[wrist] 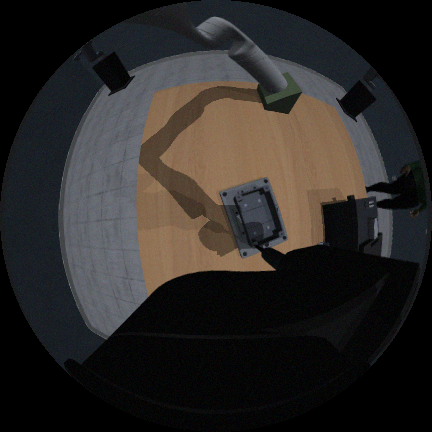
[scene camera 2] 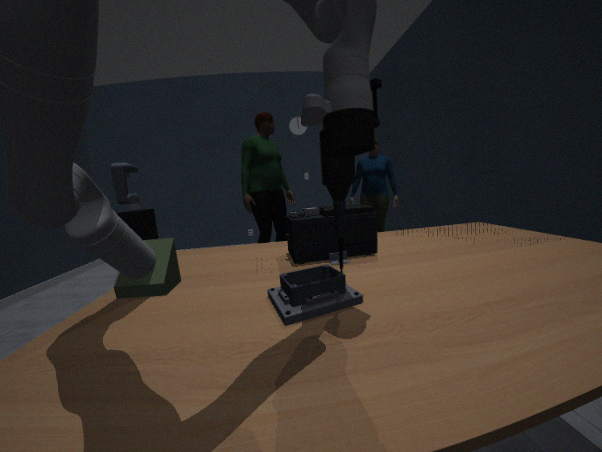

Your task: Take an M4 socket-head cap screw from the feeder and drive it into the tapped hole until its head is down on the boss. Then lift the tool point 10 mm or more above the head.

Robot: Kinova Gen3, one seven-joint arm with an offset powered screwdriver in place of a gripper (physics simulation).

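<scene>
A dark rectangular housing with an open top (scene camera 2: 320, 288) (wrist: 274, 212) sits on a grey plate (scene camera 2: 305, 314) (wrist: 230, 207) with corner holes. My screwdriver (scene camera 2: 341, 271) (wrist: 256, 245) points down, its thin bit upright in the scene view. The tip is at the housing's rear right corner in the scene view and overlaps the lower end of the housing in the wrist view. Whether it touches, and whether a screw is on the bit, is too small and dark to tell. The black box-shaped feeder (scene camera 2: 312, 240) (wrist: 340, 220) stands behind the housing. The tapped hole cannot be made out.
A small grey bracket (scene camera 2: 339, 261) lies by the feeder's front. A green wedge-shaped block (scene camera 2: 167, 270) (wrist: 282, 102) stands at the table's left, with a grey arm section (scene camera 2: 120, 247) (wrist: 260, 65) over it. Two people (scene camera 2: 265, 170) (scene camera 2: 376, 175) stand beyond the wooden table (scene camera 2: 450, 320) (wrist: 200, 150).
</scene>
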